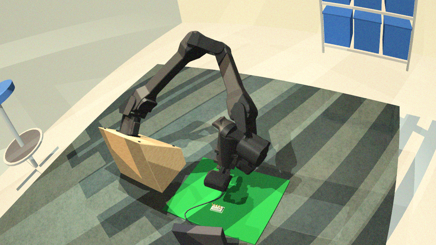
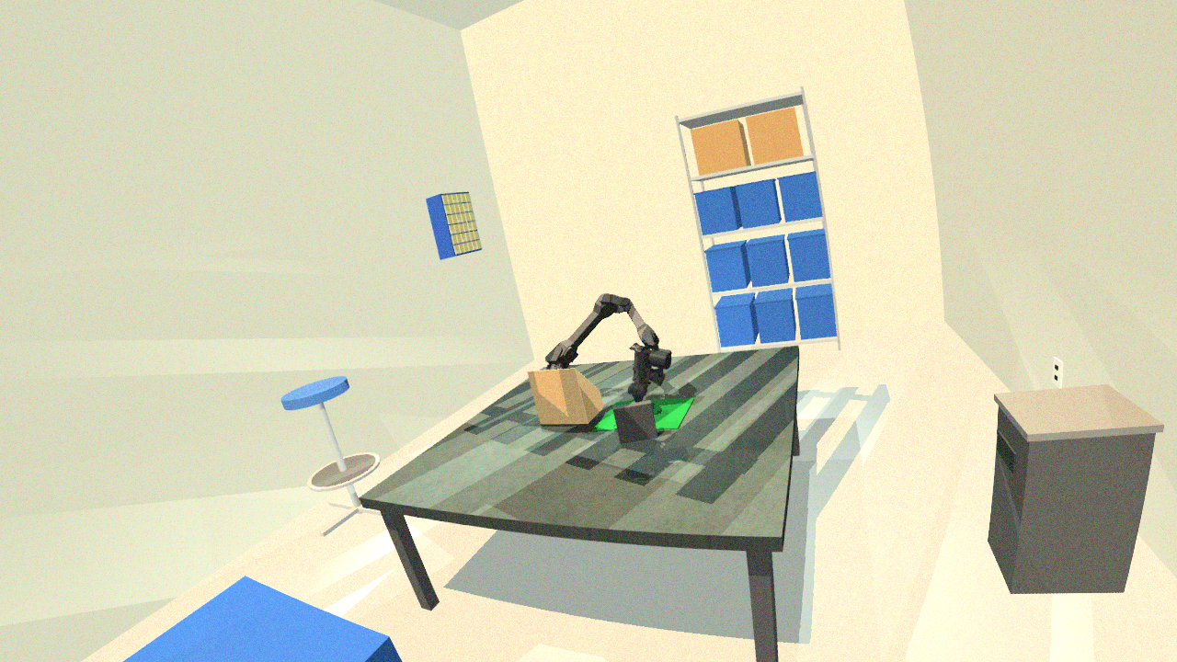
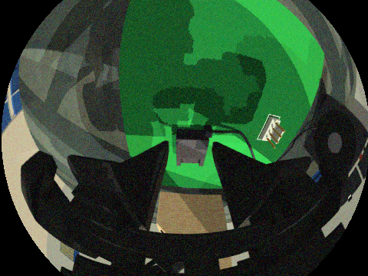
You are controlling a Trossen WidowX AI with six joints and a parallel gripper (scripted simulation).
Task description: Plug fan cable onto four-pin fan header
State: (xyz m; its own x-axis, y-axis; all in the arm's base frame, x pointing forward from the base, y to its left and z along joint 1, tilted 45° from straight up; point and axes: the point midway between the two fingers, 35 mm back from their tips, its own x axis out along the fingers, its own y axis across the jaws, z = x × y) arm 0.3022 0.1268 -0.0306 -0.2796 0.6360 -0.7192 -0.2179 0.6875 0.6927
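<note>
Now: gripper tip 10 mm past the fan plug and 10 mm above it. Also, from my gripper tip: dark fan (220 mm to the right, 80 mm ahead, 40 mm above); then green board (40 mm to the right, 30 mm below, 30 mm ahead); then white four-pin header (90 mm to the right, 30 mm ahead, 20 mm below).
</note>
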